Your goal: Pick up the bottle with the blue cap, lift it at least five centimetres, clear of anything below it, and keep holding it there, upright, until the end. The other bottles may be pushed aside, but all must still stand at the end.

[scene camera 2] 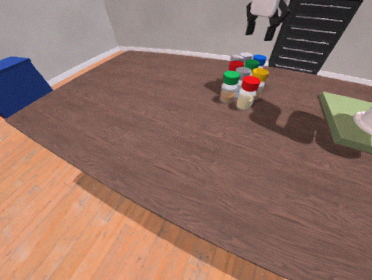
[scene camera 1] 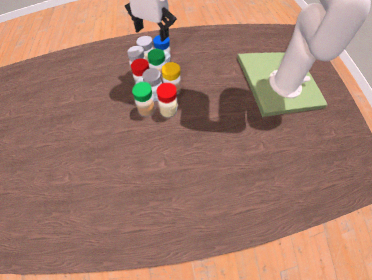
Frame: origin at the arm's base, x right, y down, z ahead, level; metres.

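Where they show: gripper, fingertip midpoint: [scene camera 2: 257, 37] [scene camera 1: 151, 34]; arm's base at its link origin: [scene camera 1: 285, 84].
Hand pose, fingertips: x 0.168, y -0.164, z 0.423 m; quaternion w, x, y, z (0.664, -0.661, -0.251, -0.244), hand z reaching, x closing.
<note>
Things, the pixels of their top centre, and the offset from my fingertips. Level surfaces: height alone.
- bottle with the blue cap, top centre: [scene camera 1: 161, 39] [scene camera 2: 260, 56] dy +0.085, dx +0.071, dz -0.038 m
- grey-capped bottle at its top centre: [scene camera 1: 144, 40] [scene camera 2: 246, 54] dy +0.085, dx +0.086, dz +0.019 m
- dark-green-capped bottle at its top centre: [scene camera 1: 156, 54] [scene camera 2: 252, 62] dy +0.085, dx +0.002, dz -0.005 m
- yellow-capped at its top centre: [scene camera 1: 170, 68] [scene camera 2: 260, 71] dy +0.085, dx -0.076, dz -0.034 m
- red-capped at its top centre: [scene camera 1: 166, 90] [scene camera 2: 251, 79] dy +0.085, dx -0.154, dz -0.002 m
- bright-green-capped at its top centre: [scene camera 1: 141, 89] [scene camera 2: 231, 74] dy +0.085, dx -0.128, dz +0.064 m
- dark-red-capped at its top centre: [scene camera 1: 139, 64] [scene camera 2: 237, 63] dy +0.085, dx -0.027, dz +0.053 m
- grey-capped at its top centre: [scene camera 1: 151, 74] [scene camera 2: 243, 69] dy +0.085, dx -0.082, dz +0.027 m
- brown table at its surface level: dy +0.190 m
The bottle with the blue cap [scene camera 1: 161, 43] [scene camera 2: 259, 60] stands upright at the back right of a tight cluster of bottles; its body is mostly hidden behind the others. Beside it are a grey-capped bottle [scene camera 1: 144, 43] on the left and a dark-green-capped bottle [scene camera 1: 156, 56] [scene camera 2: 251, 65] in front. My gripper [scene camera 1: 151, 33] [scene camera 2: 259, 36] is open and empty, above the back of the cluster. In scene camera 1 one fingertip overlaps the blue cap in the picture; in scene camera 2 the fingers hang above the caps.
Other bottles stand close in front: yellow-capped [scene camera 1: 171, 71] [scene camera 2: 260, 75], red-capped [scene camera 1: 167, 93] [scene camera 2: 250, 83], bright-green-capped [scene camera 1: 142, 92] [scene camera 2: 231, 78], dark-red-capped [scene camera 1: 140, 67] [scene camera 2: 236, 66] and grey-capped [scene camera 1: 152, 77] ones. The arm's green base plate [scene camera 1: 257, 95] [scene camera 2: 332, 120] is to the right. All are on the brown table [scene camera 1: 150, 190] [scene camera 2: 165, 145].
</note>
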